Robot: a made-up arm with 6 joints.
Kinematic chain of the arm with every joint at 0, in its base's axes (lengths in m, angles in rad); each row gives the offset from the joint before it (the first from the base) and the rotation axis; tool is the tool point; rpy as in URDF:
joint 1: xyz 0 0 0.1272 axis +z
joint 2: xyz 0 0 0 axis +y
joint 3: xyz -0.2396 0 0.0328 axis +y
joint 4: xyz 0.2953 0 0.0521 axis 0.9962 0 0.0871
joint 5: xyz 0 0 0 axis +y
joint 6: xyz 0.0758 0 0.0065 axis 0.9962 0 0.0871
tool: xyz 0 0 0 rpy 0 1.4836 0
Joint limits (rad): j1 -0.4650..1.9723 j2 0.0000..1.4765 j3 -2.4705..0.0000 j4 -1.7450..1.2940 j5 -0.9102..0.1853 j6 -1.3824..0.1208
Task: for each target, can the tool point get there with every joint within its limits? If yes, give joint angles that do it. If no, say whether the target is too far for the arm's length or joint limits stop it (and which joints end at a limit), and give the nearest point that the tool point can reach.
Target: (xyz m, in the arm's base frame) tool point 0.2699 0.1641 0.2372
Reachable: yes | joints 0.6405 1.3492 -0.6921 0.5895 -0.7808 -0.4346
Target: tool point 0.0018 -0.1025 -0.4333
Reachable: no: joint limits stop it (at a limit: joint 1, joint 2, joint 3, joint 5) | nearest point 0.0784 -0.0482 0.0041 | short by 0.447 m
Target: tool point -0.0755 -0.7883 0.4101
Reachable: no: too far | nearest point -0.0547 -0.5710 0.3321 | short by 0.232 m
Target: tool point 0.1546 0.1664 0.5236
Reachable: yes | joints 0.7422 1.0482 -1.2465 -0.3490 -0.7733 -0.1698
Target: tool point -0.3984 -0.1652 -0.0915
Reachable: no: joint limits stop it (at a limit: joint 2, joint 3, joint 5) | nearest point -0.5315 -0.2204 0.2786 | short by 0.397 m
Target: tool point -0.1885 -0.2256 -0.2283
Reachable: no: joint limits stop it (at a limit: joint 1, joint 2, joint 3, joint 4) | nearest point 0.0808 -0.0914 0.0235 | short by 0.392 m
